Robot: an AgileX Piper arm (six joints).
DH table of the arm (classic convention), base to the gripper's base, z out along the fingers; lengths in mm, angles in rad. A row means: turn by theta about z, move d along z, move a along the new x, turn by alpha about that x. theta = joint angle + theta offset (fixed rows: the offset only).
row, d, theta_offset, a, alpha
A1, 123, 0, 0, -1.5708
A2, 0, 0.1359, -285.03, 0
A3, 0, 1.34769, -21.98, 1.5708
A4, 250.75, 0, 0, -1.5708
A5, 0, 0, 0, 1.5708
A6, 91, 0, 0, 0
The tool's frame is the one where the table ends.
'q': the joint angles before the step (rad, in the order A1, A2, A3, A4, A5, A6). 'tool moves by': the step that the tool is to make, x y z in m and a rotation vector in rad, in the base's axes. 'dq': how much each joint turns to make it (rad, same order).
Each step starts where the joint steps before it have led.
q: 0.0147 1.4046 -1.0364 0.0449 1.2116 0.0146
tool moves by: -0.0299 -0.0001 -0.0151 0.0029 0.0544 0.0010
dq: 0.0000 -0.0773 0.1316 0.0040 0.0001 -0.0022
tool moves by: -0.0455 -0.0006 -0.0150 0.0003 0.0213 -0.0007
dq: 0.0001 -0.1485 0.1787 0.0008 -0.0089 0.0001
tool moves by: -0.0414 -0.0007 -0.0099 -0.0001 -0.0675 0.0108
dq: -0.0002 -0.1855 0.1529 -0.0001 -0.0344 -0.0126
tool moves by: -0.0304 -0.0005 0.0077 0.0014 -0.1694 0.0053
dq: -0.0004 -0.2141 0.0644 0.0003 -0.0194 -0.0068
